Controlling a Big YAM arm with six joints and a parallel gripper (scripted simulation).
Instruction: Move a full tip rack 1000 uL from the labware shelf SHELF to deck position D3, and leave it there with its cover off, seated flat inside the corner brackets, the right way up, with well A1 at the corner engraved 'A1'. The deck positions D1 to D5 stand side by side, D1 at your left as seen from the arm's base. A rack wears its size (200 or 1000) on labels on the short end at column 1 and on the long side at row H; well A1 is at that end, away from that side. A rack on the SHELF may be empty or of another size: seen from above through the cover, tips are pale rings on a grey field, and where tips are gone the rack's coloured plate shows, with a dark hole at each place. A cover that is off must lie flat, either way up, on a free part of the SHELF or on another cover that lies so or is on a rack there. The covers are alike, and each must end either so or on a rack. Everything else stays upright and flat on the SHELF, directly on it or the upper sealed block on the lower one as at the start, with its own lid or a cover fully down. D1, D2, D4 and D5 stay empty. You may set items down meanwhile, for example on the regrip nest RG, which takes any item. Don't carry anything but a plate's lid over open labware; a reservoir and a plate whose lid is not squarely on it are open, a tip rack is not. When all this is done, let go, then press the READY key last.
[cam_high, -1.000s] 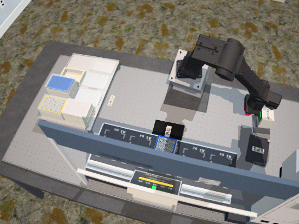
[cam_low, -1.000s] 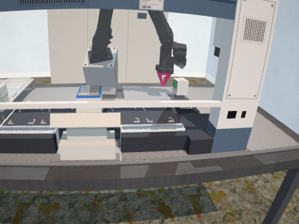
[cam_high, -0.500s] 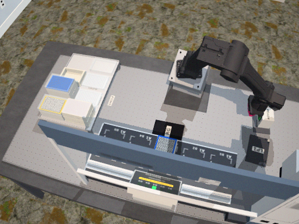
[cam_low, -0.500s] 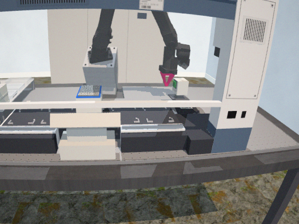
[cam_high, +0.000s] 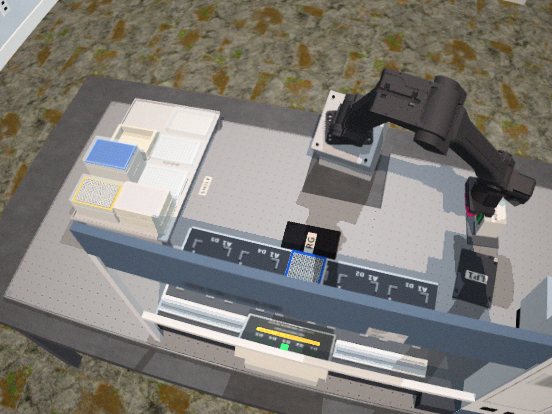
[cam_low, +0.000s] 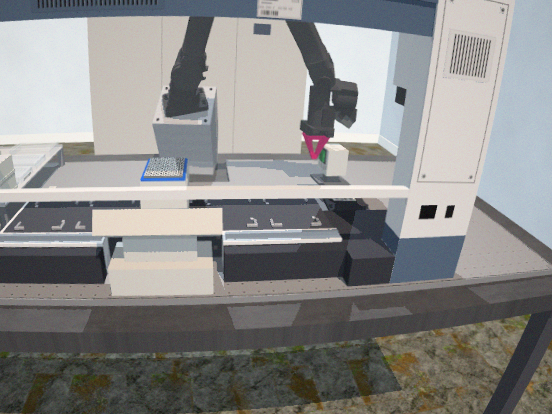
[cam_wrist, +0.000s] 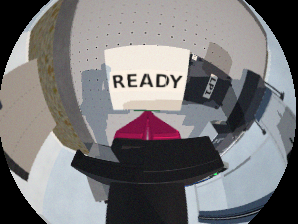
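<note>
The ready key box lies 30 mm to the left of my hand and 10 mm below it. Also, from my hand: blue-framed tip rack 210 mm ahead, 440 mm to the right, 50 mm above; then clear flat piece 90 mm behind, 820 mm to the right, 10 mm below; then blue gantry beam 410 mm ahead, 440 mm to the right, 440 mm above.
</note>
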